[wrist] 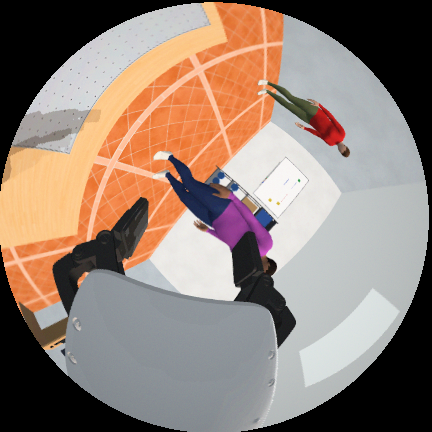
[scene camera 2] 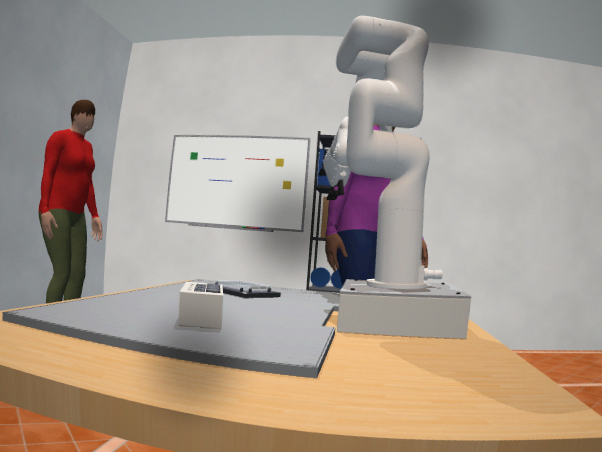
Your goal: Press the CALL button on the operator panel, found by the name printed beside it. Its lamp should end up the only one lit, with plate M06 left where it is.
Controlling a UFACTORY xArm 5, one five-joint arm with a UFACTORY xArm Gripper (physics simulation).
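Places are measured from the arm's base along level axes (x ahead, y left, z up), in centimetres.
Pixels of known places: gripper, fingertip midpoint: (wrist: 194, 227) (scene camera 2: 327, 186); arm's base, origin of the base link: (scene camera 2: 396, 286).
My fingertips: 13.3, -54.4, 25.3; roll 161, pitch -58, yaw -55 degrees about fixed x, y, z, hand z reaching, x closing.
Observation:
For each thing: its middle in the pictures, then the offset to it from my fingertips, as dx, dy, dz. "spot": a spot on its surface instead. Level surfaces: height alone.
- white box, body centre: (scene camera 2: 202, 302) +23.0, +71.7, -29.2
- flat dark plate-like thing, surface spot: (scene camera 2: 265, 294) spot: +14.6, +32.7, -31.2
- grey board, its level: dz -32.0
- wooden table, its level: dz -33.3
A white box (scene camera 2: 201, 311) with dark parts on its sloped top stands on the grey board; it looks like the operator panel, but its printed names, buttons and lamps cannot be read. A flat dark plate-like thing (scene camera 2: 265, 294) with small raised parts lies behind it; whether it is plate M06 cannot be told. Neither shows in the wrist view. My gripper (scene camera 2: 337, 190) (wrist: 194, 227) is open and empty, high above the table and far from the box. Its black fingers stand wide apart in the wrist view.
The grey board (scene camera 2: 125, 320) (wrist: 125, 40) lies on the wooden table (scene camera 2: 350, 400) (wrist: 40, 200), beside the arm's base (scene camera 2: 402, 315). A person in purple (scene camera 2: 362, 200) (wrist: 225, 220) stands behind the arm. A person in red (scene camera 2: 70, 165) (wrist: 327, 127) stands at the left. A whiteboard (scene camera 2: 235, 200) (wrist: 275, 190) hangs behind.

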